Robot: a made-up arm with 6 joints. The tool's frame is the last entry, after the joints. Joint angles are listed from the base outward.
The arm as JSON. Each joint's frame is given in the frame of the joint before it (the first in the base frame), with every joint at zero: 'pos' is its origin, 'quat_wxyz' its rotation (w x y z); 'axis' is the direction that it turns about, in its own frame. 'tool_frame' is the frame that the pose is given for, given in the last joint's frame.
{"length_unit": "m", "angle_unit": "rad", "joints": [
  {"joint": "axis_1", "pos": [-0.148, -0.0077, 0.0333], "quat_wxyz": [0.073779, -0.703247, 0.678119, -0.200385], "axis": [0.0, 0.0, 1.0]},
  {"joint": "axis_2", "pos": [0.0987, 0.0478, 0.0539], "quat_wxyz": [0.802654, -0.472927, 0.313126, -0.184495], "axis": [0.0, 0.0, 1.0]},
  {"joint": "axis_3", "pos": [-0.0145, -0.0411, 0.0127], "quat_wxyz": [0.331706, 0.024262, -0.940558, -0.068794], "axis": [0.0, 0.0, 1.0]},
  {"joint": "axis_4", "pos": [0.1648, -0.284, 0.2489], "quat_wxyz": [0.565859, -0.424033, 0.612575, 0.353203], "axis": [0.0, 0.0, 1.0]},
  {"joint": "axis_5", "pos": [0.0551, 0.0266, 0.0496], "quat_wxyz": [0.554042, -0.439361, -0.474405, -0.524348], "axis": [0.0, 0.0, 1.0]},
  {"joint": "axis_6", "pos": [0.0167, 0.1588, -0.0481], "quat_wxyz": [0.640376, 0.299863, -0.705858, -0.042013], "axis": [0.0, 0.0, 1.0]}
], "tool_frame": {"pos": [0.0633, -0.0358, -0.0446], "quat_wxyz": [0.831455, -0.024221, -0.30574, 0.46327]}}
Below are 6 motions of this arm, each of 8 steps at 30 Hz.
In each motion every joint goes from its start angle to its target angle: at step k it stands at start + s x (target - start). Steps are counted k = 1, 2, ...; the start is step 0. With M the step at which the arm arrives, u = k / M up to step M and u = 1 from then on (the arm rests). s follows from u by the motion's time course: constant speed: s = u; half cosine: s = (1 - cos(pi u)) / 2; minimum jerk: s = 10 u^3 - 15 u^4 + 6 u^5.
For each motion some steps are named. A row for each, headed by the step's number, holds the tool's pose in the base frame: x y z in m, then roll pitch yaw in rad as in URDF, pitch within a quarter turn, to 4 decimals.
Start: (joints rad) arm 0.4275 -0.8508 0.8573 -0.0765 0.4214 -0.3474
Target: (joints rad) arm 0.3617 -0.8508 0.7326 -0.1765 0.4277 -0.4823
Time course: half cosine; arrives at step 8
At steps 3, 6, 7, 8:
3: -0.4703 0.0920 -0.1687 -1.9558 0.1833 0.3707
6: -0.4776 0.0924 -0.1834 -2.0023 0.1078 0.3241
7: -0.4789 0.0925 -0.1864 -2.0110 0.0924 0.3154
8: -0.4793 0.0926 -0.1874 -2.0141 0.0869 0.3124

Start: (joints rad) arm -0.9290 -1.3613 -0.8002 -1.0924 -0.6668 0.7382
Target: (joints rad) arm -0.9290 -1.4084 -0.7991 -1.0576 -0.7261 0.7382
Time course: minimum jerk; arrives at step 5
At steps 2, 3, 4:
2: -0.4786 -0.1348 -0.1566 2.2903 1.1270 -2.1974
3: -0.4791 -0.1367 -0.1465 2.2961 1.0971 -2.1800
4: -0.4793 -0.1380 -0.1394 2.2994 1.0759 -2.1683

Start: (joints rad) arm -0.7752 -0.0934 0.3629 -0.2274 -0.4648 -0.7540
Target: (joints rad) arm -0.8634 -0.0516 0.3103 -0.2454 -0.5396 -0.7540
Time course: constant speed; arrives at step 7
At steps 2, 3, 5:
2: -0.2888 -0.2119 -0.3069 2.6329 -0.2209 0.6850
3: -0.2852 -0.2128 -0.3083 2.6234 -0.2284 0.6888
5: -0.2780 -0.2143 -0.3109 2.6050 -0.2436 0.6965

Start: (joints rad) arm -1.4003 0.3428 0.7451 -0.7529 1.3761 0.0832
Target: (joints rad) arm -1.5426 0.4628 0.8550 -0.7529 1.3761 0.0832
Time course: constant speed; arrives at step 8
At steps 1, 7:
1: -0.0064 -0.2574 -0.3987 -1.9639 0.0018 1.4157
7: 0.0237 -0.2611 -0.3864 -1.9985 0.0467 1.4769

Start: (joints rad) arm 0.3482 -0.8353 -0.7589 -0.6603 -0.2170 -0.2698
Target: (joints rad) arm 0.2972 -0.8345 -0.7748 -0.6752 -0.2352 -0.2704
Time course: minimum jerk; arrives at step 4
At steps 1, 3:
1: -0.1019 0.2214 -0.2935 -1.7534 -0.0959 -1.0035
3: -0.1093 0.2193 -0.2958 -1.7629 -0.0924 -0.9762

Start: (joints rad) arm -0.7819 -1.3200 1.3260 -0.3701 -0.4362 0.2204
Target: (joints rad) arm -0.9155 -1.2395 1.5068 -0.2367 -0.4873 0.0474
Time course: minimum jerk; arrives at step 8
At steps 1, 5, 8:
1: -0.1916 -0.2750 0.2613 0.8973 0.9250 -1.5312
5: -0.1555 -0.2406 0.2765 0.6496 0.9992 -1.5148
8: -0.1435 -0.2261 0.2816 0.5318 1.0227 -1.5344

